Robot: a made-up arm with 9 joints.
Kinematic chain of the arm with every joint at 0, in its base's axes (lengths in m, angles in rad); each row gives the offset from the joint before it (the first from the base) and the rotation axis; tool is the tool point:
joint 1: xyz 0 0 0.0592 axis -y
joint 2: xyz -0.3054 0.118 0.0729 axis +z
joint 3: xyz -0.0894 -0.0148 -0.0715 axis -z
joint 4: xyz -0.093 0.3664 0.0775 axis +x
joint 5: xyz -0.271 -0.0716 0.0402 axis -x
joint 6: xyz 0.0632 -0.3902 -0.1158 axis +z
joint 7: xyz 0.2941 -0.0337 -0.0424 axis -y
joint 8: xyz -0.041 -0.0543 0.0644 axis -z
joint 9: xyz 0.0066 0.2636 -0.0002 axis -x
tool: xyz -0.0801 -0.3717 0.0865
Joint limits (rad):
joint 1: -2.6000..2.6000
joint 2: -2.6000..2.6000
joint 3: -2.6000..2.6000
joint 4: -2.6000..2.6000
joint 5: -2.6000..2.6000
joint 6: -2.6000..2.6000
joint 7: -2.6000..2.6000
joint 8: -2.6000..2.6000
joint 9: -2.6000..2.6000
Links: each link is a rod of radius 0.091 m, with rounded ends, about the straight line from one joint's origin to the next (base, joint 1, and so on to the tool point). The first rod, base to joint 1, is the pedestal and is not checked.
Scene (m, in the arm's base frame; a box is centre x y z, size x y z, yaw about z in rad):
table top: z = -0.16
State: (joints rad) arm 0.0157 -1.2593 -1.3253 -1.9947 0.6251 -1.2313 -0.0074 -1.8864 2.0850
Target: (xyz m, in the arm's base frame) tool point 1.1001 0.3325 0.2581
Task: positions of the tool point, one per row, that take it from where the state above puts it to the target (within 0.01 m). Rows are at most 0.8 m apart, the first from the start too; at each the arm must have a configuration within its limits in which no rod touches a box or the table.
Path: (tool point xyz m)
1: -0.5694 1.3116 0.1556
2: 0.1119 1.3588 0.1783
3: 0.7467 1.0052 0.2131
4: 1.1001 0.3324 0.2581

